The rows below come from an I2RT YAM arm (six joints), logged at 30 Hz.
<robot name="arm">
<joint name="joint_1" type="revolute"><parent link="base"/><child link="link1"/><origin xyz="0 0 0.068" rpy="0 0 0"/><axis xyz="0 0 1"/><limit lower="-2.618" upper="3.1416"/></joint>
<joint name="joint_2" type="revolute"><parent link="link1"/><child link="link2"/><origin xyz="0.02 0.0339 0.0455" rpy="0 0 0"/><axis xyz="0 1 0"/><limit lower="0" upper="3.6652"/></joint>
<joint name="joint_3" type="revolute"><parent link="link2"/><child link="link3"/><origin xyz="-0.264 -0.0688 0" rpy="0 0 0"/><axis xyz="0 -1 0"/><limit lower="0" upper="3.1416"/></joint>
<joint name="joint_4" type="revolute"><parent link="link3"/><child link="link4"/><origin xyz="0.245 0.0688 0.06" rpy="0 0 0"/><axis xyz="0 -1 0"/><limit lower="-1.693" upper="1.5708"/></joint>
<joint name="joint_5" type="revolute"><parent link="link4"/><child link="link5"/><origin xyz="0.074 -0.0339 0.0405" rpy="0 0 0"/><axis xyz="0 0 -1"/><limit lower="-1.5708" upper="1.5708"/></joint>
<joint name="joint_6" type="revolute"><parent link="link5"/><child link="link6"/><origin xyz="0.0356 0 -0.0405" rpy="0 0 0"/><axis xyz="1 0 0"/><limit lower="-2.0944" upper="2.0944"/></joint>
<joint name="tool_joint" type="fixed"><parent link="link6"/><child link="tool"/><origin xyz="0 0 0" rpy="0 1.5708 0"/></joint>
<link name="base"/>
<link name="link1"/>
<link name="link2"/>
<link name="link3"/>
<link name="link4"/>
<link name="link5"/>
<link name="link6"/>
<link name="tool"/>
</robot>
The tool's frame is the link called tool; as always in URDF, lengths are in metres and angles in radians.
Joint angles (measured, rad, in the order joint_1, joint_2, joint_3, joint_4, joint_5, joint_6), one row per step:
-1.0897 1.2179 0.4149 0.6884 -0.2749 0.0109
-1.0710 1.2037 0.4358 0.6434 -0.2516 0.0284
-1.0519 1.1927 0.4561 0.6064 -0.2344 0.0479
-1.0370 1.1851 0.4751 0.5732 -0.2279 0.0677
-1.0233 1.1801 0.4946 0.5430 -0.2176 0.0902
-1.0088 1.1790 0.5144 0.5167 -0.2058 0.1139
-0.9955 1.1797 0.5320 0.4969 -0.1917 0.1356
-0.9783 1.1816 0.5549 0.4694 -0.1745 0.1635
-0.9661 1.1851 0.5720 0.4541 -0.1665 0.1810
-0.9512 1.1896 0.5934 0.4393 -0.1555 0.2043
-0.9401 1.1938 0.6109 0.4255 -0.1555 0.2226
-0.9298 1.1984 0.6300 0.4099 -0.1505 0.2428
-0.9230 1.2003 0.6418 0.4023 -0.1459 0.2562
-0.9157 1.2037 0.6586 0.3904 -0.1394 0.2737
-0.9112 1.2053 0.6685 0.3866 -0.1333 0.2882
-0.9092 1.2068 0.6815 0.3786 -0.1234 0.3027
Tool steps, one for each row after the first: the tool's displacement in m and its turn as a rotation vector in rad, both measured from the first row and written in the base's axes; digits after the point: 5 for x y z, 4 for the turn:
0.00389 0.00095 0.00516 0.0193 -0.0055 -0.0064
0.00808 0.00207 0.01035 0.0365 -0.0149 -0.0068
0.01169 0.00290 0.01483 0.0554 -0.0249 -0.0008
0.01509 0.00331 0.01925 0.0750 -0.0368 -0.0003
0.01886 0.00348 0.02332 0.0950 -0.0494 -0.0007
0.02233 0.00350 0.02696 0.1112 -0.0616 -0.0044
0.02688 0.00363 0.03132 0.1342 -0.0758 -0.0083
0.03046 0.00356 0.03467 0.1471 -0.0861 -0.0065
0.03489 0.00345 0.03931 0.1605 -0.1022 -0.0055
0.03853 0.00348 0.04282 0.1742 -0.1140 0.0031
0.04197 0.00318 0.04659 0.1889 -0.1266 0.0056
0.04409 0.00316 0.04939 0.1960 -0.1367 0.0063
0.04664 0.00272 0.05309 0.2064 -0.1491 0.0050
0.04812 0.00248 0.05572 0.2123 -0.1615 0.0021
0.04907 0.00158 0.05901 0.2180 -0.1736 -0.0071

